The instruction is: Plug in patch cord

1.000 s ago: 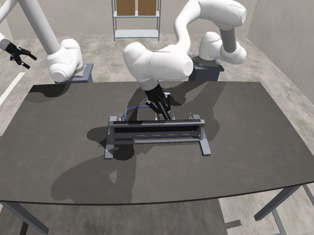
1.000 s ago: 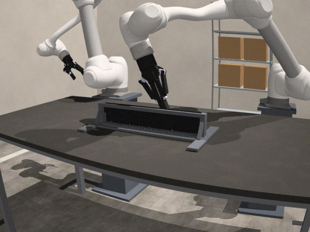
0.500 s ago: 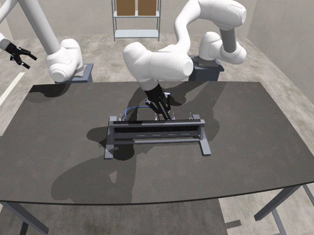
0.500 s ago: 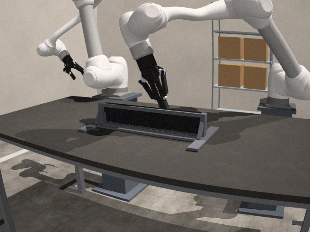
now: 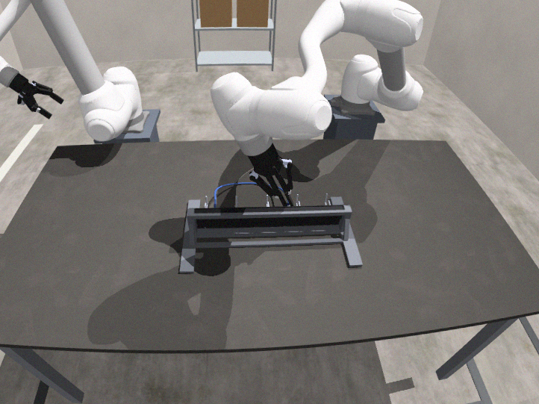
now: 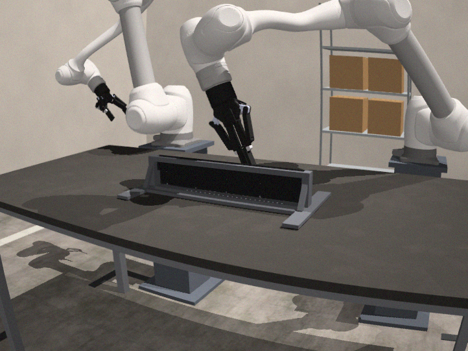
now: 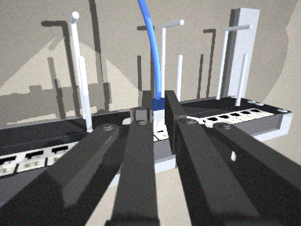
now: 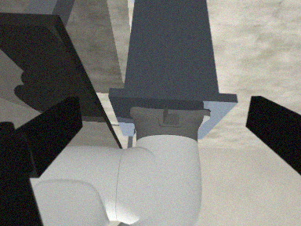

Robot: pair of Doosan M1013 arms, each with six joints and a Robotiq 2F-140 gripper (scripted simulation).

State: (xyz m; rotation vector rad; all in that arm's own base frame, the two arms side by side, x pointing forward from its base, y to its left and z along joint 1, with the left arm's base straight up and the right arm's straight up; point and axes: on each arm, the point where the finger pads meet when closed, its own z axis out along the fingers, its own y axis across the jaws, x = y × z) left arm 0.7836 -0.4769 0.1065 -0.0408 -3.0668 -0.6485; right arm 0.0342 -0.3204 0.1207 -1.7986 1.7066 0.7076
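Note:
Right now my left hand is 30 mm above the white plug, 20 mm short of it and 10 mm to the right of it.

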